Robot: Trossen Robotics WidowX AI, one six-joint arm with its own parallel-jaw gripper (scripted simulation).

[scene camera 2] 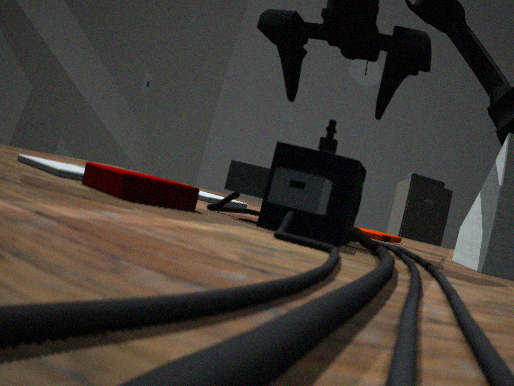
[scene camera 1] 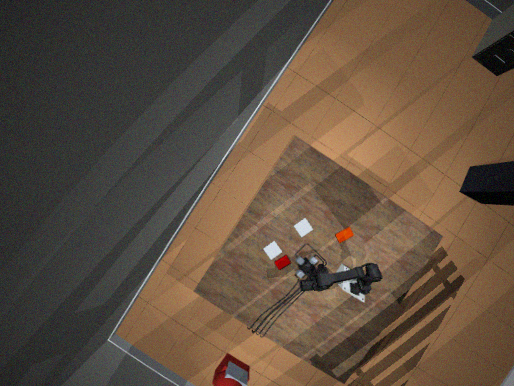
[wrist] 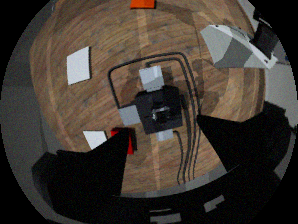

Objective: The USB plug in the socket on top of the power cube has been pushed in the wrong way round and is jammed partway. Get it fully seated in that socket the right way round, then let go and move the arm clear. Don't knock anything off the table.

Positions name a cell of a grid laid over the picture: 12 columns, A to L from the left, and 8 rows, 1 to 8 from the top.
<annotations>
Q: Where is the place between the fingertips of the gripper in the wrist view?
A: G5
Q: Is the gripper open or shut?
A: Open.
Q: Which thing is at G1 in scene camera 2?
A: The gripper.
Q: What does the gripper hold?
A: Nothing.
</annotations>
